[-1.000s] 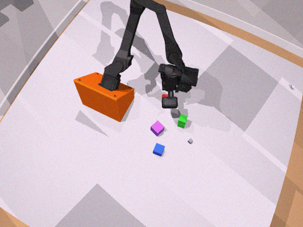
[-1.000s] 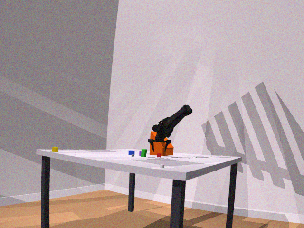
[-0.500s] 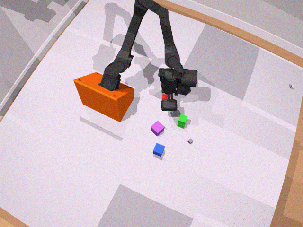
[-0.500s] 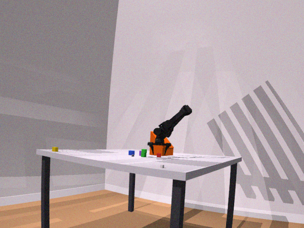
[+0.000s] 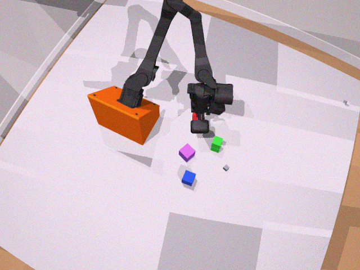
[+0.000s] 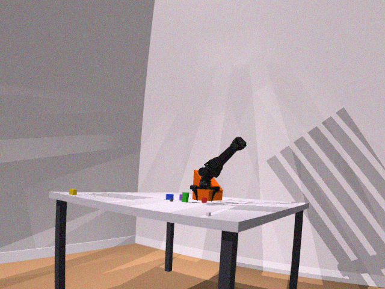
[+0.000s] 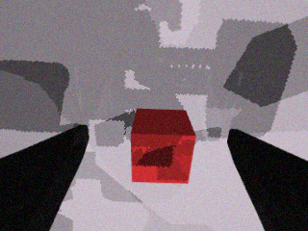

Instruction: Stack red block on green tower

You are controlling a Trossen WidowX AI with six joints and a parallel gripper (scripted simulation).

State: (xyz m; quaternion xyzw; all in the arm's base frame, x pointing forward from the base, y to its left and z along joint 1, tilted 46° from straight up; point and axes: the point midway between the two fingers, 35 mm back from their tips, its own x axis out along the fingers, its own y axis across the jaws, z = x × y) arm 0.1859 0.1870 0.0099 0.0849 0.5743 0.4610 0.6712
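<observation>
Now: gripper tip 18 cm short of the small grey cube and 12 cm to the left of it. Round my gripper tip: purple block 4 cm ahead, 14 cm to the right, 1 cm above; blue block 9 cm ahead, 22 cm to the right, 1 cm above; red block 1 cm above.
</observation>
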